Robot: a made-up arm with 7 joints. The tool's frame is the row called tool. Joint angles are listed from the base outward.
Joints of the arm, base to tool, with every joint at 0 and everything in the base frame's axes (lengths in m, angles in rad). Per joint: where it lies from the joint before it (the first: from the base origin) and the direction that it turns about. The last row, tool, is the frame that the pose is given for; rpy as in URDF.
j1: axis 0 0 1 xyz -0.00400 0.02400 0.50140
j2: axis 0 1 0 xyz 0.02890 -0.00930 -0.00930
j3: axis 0 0 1 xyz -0.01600 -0.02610 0.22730
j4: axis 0 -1 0 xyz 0.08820 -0.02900 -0.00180
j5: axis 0 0 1 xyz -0.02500 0.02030 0.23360
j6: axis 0 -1 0 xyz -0.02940 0.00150 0.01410
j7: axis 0 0 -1 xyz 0.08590 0.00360 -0.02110
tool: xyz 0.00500 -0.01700 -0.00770 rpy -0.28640 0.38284 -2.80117
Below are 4 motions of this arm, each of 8 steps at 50 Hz.
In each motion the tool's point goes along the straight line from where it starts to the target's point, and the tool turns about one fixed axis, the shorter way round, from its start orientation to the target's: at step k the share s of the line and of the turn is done. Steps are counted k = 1, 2, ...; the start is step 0. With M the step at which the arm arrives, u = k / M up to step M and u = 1 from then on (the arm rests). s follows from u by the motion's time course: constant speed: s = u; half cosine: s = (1 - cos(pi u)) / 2; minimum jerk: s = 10 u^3 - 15 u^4 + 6 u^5.
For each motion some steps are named. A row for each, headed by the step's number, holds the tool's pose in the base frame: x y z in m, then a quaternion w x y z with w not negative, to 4 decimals.
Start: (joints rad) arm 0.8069 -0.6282 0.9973 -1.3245 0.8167 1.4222 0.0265
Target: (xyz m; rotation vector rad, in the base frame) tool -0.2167 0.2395 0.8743 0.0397 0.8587 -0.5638
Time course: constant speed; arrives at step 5
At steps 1, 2, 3, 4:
1: -0.2132 0.2448 0.8718 0.8676 -0.0053 0.4183 -0.2687
2: -0.2141 0.2435 0.8724 0.8685 0.0008 0.4164 -0.2689
3: -0.2149 0.2421 0.8731 0.8693 0.0069 0.4145 -0.2692
4: -0.2158 0.2408 0.8737 0.8701 0.0129 0.4126 -0.2694

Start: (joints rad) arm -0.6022 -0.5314 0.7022 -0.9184 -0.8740 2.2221 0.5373
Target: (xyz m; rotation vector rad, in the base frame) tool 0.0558 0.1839 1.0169 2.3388 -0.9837 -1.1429
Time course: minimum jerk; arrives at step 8
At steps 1, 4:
1: 0.0660 0.1983 1.0097 0.1821 0.8123 -0.3641 -0.4176
4: 0.0610 0.1912 1.0132 0.1803 0.8196 -0.3561 -0.4110

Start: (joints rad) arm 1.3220 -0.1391 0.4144 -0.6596 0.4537 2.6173 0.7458
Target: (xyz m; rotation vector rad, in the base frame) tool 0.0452 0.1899 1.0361 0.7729 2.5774 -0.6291
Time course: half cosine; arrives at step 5
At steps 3, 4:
3: 0.0417 0.1815 1.0386 0.1914 0.2703 0.9187 -0.2152
4: 0.0442 0.1876 1.0368 0.1889 0.2735 0.9168 -0.2213

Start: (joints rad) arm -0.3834 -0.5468 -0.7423 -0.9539 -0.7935 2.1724 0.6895
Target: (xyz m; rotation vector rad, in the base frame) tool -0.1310 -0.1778 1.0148 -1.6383 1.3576 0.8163
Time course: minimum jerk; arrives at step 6
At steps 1, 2, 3, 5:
1: -0.1106 -0.1869 1.0149 0.4090 -0.6515 0.5239 0.3658
2: -0.1143 -0.1853 1.0149 0.4107 -0.6519 0.5271 0.3586
3: -0.1204 -0.1825 1.0148 0.4135 -0.6524 0.5323 0.3464
5: -0.1303 -0.1781 1.0148 0.4178 -0.6530 0.5405 0.3269

